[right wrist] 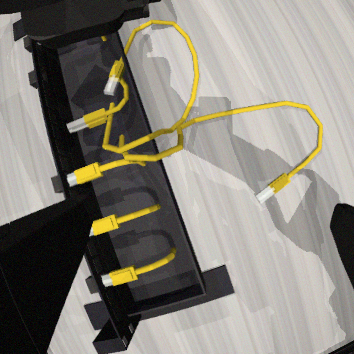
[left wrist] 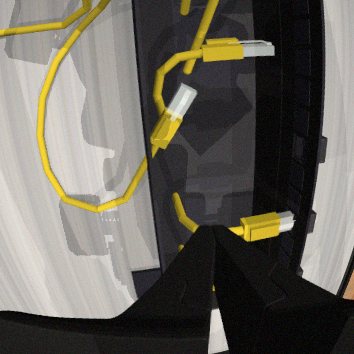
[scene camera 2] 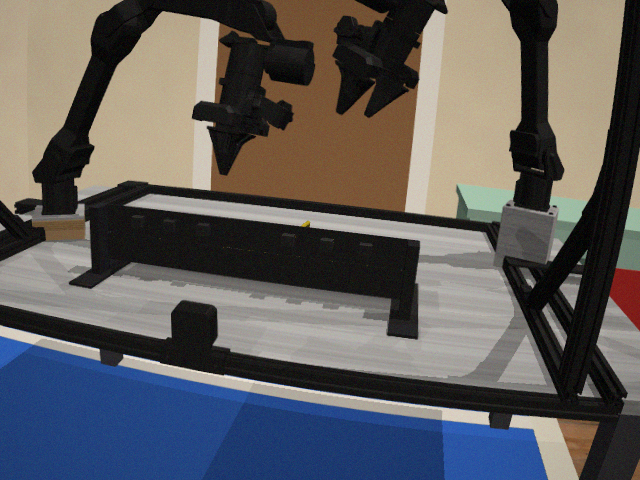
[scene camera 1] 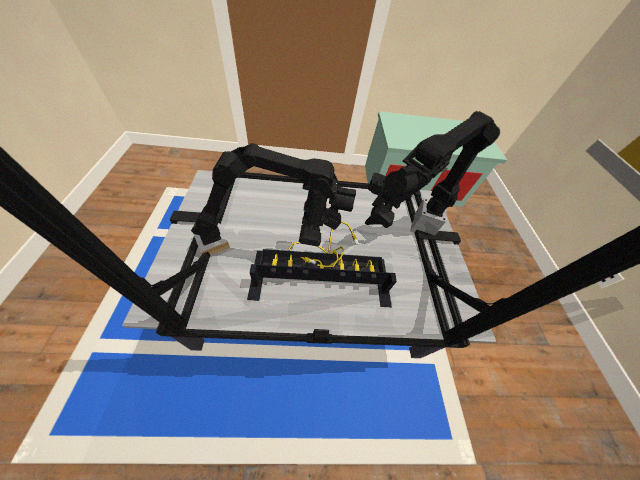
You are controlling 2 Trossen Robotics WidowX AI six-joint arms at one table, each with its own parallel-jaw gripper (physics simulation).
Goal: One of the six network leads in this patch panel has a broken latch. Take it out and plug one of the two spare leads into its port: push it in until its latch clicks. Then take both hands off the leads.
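Places are measured from the left arm's base along level axes (x ahead, y left, z up), in millimetres.
Pixels of known places: left gripper, fingertip midpoint: (left wrist: 209, 236) (scene camera 2: 223, 175); right gripper, fingertip midpoint: (right wrist: 219, 212) (scene camera 2: 353, 115) (scene camera 1: 369, 214); left arm's base, origin of the base link: (scene camera 2: 59, 210) (scene camera 1: 210, 236); right arm's base, origin of the base link: (scene camera 2: 532, 206) (scene camera 1: 434, 209).
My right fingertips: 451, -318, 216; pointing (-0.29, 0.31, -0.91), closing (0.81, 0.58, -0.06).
For each thing: its middle in the pictures, then the offset to it from my right fingertips, as dx, dy, dz. "spot": a spot on its surface instead. Level surfaces: height alone.
- loose lead, body centre: (right wrist: 273, 187) (scene camera 1: 355, 238) +63, +64, -249
- grey table, its level: dz -260
- Looping yellow cable, surface spot: (left wrist: 42, 120) (right wrist: 193, 63) spot: -114, +132, -255
The black patch panel (scene camera 1: 321, 275) (scene camera 2: 248, 263) (left wrist: 142, 75) (right wrist: 182, 265) stands on the table. Yellow leads sit in its two left ports (scene camera 1: 275, 260) (scene camera 1: 290, 261) and three right ports (scene camera 1: 341, 265) (scene camera 1: 356, 266) (scene camera 1: 371, 267). The third port from the left (left wrist: 299, 146) shows empty. Two loose leads lie over the panel's tray: one (left wrist: 222, 50) (right wrist: 95, 118) points at the port wall, one (left wrist: 167, 130) (right wrist: 116, 70) slants. Another loose lead (scene camera 1: 354, 237) (right wrist: 280, 183) lies behind. My left gripper (scene camera 1: 310, 241) (scene camera 2: 223, 173) (left wrist: 209, 236) is shut, empty, above the panel. My right gripper (scene camera 2: 353, 114) (right wrist: 219, 212) is open, higher, further right.
A black frame (scene camera 1: 248, 335) (scene camera 2: 320, 379) surrounds the grey table (scene camera 1: 310, 315) (scene camera 2: 454, 310). A black block (scene camera 2: 193, 328) sits on its front rail. Looping yellow cable (left wrist: 42, 120) (right wrist: 195, 65) extends behind the panel. My left arm (right wrist: 75, 20) covers the far end in the right wrist view.
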